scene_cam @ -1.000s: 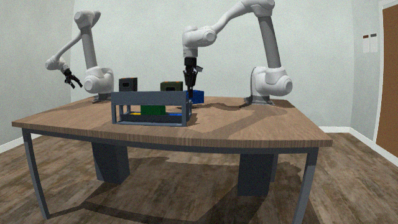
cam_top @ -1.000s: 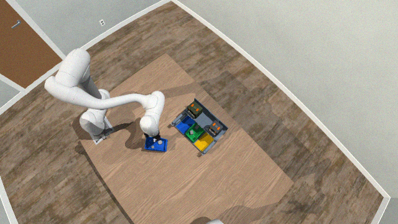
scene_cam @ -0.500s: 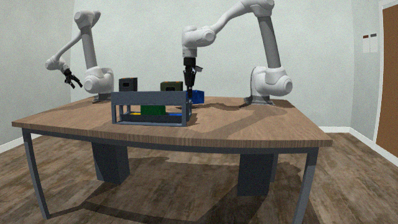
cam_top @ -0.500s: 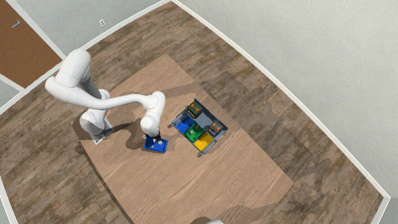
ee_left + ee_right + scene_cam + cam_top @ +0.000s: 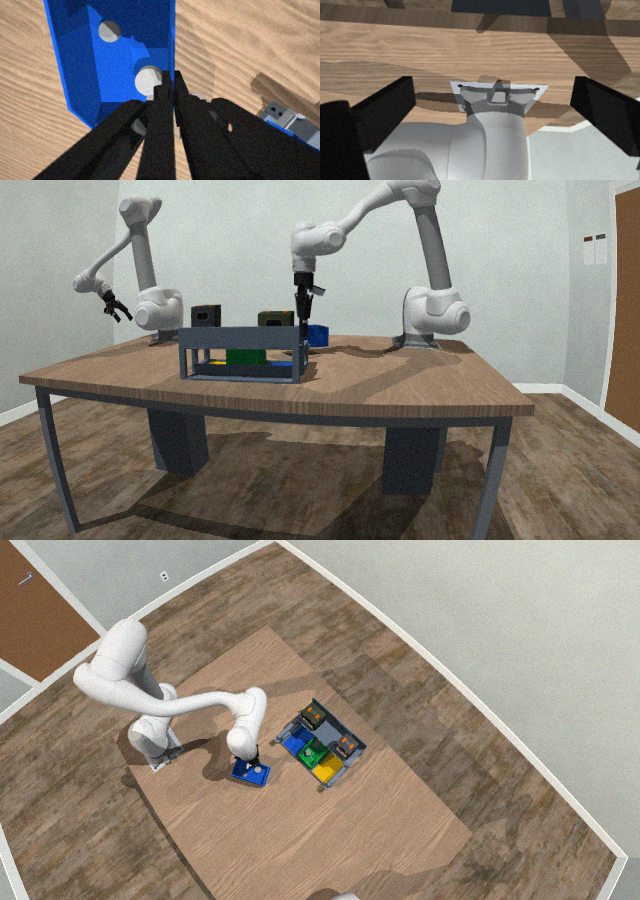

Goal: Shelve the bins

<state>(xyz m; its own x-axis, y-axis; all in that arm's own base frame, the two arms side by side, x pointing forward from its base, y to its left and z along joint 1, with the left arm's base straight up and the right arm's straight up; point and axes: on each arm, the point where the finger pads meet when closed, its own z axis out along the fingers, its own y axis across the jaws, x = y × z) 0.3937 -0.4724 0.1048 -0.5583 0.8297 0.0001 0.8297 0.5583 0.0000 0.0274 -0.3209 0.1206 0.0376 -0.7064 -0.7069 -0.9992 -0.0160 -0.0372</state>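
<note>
Now: left hand 50 mm past the blue bin, 40 mm above it and 10 mm to the left of it. Round my left hand: grey shelf: 310 mm ahead, 140 mm to the right, 40 mm below; green bin: 280 mm ahead, 140 mm to the right, 60 mm below; round part: 60 mm below, 20 mm to the right, 20 mm behind.
</note>
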